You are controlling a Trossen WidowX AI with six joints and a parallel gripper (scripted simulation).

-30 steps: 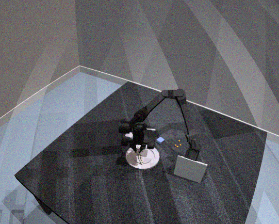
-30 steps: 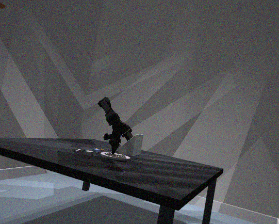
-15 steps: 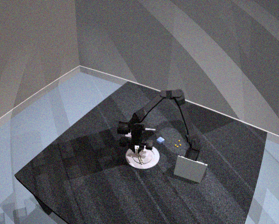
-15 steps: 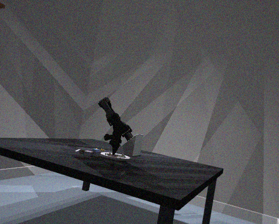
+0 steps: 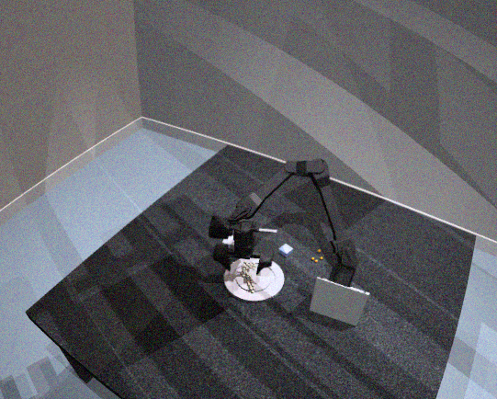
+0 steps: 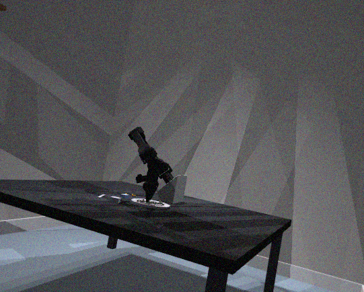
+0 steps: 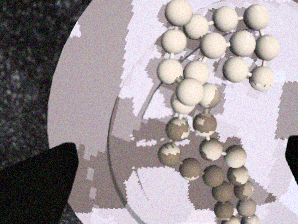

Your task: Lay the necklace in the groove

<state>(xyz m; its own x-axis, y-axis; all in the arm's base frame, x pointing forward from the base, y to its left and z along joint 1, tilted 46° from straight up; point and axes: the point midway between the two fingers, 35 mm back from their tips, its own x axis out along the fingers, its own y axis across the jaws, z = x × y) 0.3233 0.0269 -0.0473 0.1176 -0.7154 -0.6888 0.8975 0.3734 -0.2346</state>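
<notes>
Now: gripper tip 40 mm past the round white bead board, 10 mm to the left of it and 10 mm above it. The rest, counted from my gripper tip: small white block 130 mm ahead, 100 mm to the right, 10 mm below; then small blue cube 180 mm to the right, 60 mm behind, 10 mm below; then thin white stick 230 mm to the right, 80 mm ahead, 20 mm below.
</notes>
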